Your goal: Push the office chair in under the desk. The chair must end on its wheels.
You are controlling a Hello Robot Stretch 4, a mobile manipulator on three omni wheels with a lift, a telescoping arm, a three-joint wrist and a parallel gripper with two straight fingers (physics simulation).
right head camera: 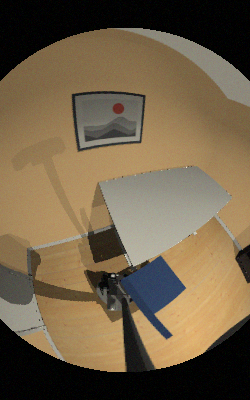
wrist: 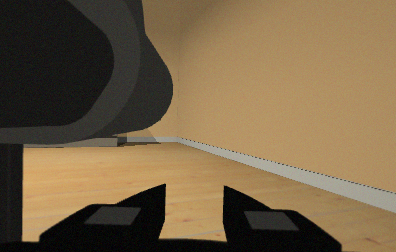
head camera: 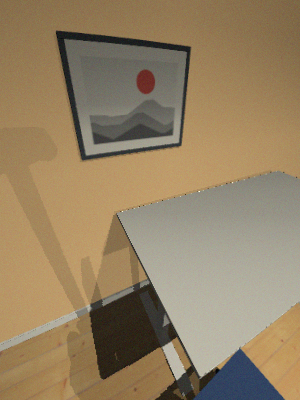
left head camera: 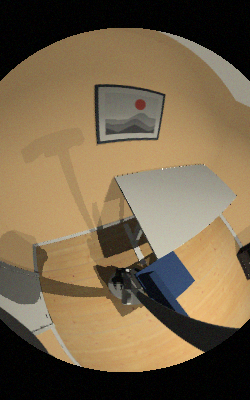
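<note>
The office chair's blue seat is close to the front left corner of the grey desk. One seat corner meets the desk's front edge in the head view; most of the seat shows outside the desk top. The backrest is on the side away from the desk. The chair looks upright; its wheels are hidden. My base stands right beside the seat in both side head views. My gripper is open and empty, with floor and wall showing beyond its fingers.
The desk's left foot stands on the floor near its front left corner. A framed picture hangs on the wall behind. A dark cabinet is at the far right. A white skirting board runs along the wall.
</note>
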